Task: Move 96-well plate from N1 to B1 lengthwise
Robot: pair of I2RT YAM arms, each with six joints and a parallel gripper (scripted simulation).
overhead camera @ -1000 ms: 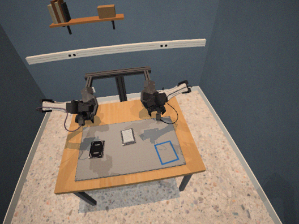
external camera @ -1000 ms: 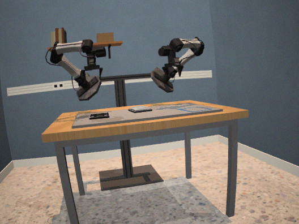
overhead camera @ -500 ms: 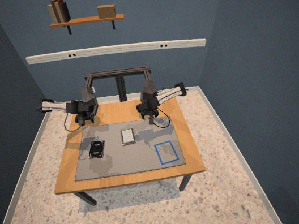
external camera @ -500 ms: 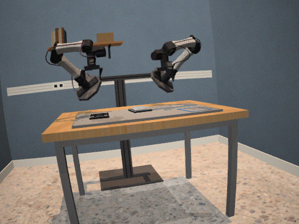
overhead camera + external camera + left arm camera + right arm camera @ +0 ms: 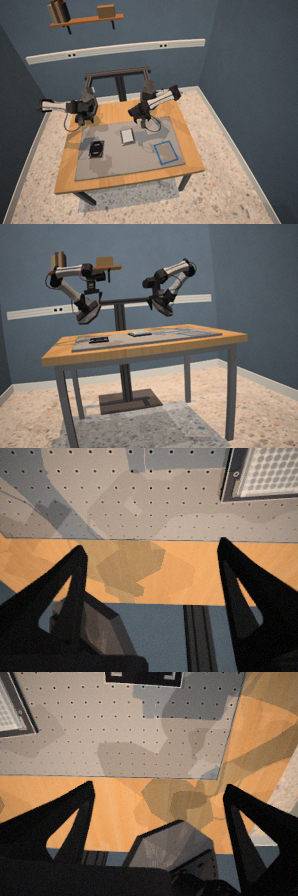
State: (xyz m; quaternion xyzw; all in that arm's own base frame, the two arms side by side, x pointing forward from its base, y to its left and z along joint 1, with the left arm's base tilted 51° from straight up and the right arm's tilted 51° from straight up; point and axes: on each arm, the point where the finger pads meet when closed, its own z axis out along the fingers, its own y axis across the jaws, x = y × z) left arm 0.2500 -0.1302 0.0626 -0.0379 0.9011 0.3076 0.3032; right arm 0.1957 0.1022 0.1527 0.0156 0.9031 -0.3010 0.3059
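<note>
The white 96-well plate lies 2 cm ahead of my left hand, 15 cm to the right of it and 15 cm below it. Also, from my left hand: black nest N1 (10 cm ahead, 42 cm to the right, 16 cm below); grey perforated mat (9 cm ahead, 15 cm to the right, 17 cm below); dark grey nest (2 cm ahead, 15 cm to the right, 16 cm below).
</note>
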